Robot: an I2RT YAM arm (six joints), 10 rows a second.
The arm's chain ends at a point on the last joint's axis. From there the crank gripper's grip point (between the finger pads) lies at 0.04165 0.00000 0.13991 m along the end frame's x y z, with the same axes.
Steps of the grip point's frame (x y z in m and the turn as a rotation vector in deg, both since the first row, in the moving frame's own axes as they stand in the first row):
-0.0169, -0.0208, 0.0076, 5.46, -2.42, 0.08
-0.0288, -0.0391, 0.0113, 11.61, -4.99, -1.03
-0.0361, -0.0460, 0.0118, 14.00, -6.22, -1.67
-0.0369, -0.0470, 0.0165, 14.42, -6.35, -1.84
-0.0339, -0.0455, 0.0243, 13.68, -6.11, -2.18
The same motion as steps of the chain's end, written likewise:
-0.0110, -0.0075, 0.0066, 5.46, -2.42, 0.08
-0.0163, -0.0100, 0.0112, 11.61, -4.99, -1.03
-0.0203, -0.0107, 0.0125, 14.00, -6.22, -1.67
-0.0208, -0.0106, 0.0174, 14.42, -6.35, -1.84
-0.0183, -0.0107, 0.0249, 13.68, -6.11, -2.18

